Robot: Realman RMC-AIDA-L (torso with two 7-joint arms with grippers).
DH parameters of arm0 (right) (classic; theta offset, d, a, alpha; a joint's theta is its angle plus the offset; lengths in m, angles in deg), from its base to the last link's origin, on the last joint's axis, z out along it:
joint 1: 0 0.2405 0 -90
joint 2: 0 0 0 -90
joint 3: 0 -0.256 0 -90
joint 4: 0 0 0 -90
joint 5: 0 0.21 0 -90
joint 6: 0 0 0 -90
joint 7: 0 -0.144 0 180
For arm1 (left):
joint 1: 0 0.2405 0 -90
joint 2: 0 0 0 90
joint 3: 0 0.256 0 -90
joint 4: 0 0 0 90
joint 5: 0 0.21 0 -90
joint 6: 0 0 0 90
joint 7: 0 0.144 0 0
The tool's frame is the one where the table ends.
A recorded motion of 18 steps. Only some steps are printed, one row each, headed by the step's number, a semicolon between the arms.
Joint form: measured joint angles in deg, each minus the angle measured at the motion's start. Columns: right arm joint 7, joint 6, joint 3, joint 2, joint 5, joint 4, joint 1; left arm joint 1, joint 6, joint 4, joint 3, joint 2, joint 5, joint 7.
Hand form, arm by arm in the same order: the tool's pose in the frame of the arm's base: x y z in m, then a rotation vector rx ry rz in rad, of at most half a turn. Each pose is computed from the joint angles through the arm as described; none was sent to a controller.
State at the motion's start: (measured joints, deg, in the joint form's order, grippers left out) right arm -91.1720 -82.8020 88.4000 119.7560 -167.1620 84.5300 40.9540; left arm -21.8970 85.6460 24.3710 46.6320 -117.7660 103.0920 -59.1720
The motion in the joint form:
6: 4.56 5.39 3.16 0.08 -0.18 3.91 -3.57; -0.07 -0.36 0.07 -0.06 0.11 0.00 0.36
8: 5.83 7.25 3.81 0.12 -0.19 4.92 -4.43; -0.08 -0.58 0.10 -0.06 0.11 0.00 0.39
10: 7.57 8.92 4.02 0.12 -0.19 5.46 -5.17; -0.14 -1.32 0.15 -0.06 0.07 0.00 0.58
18: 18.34 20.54 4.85 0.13 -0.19 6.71 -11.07; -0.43 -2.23 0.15 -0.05 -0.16 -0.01 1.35
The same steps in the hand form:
6: 0.1171 0.3873 0.0094 -2.3494 -1.0137 -1.0060; -0.3091 0.2770 -0.0304 -2.6444 -0.5578 -0.7418
8: 0.1141 0.3872 0.0094 -2.3122 -1.0569 -0.9897; -0.3095 0.2775 -0.0303 -2.6425 -0.5575 -0.7373
10: 0.1133 0.3879 0.0103 -2.2790 -1.0968 -0.9824; -0.3104 0.2789 -0.0306 -2.6365 -0.5552 -0.7234
18: 0.1242 0.3916 0.0161 -2.0844 -1.2774 -0.9720; -0.3098 0.2815 -0.0324 -2.6324 -0.5376 -0.7090

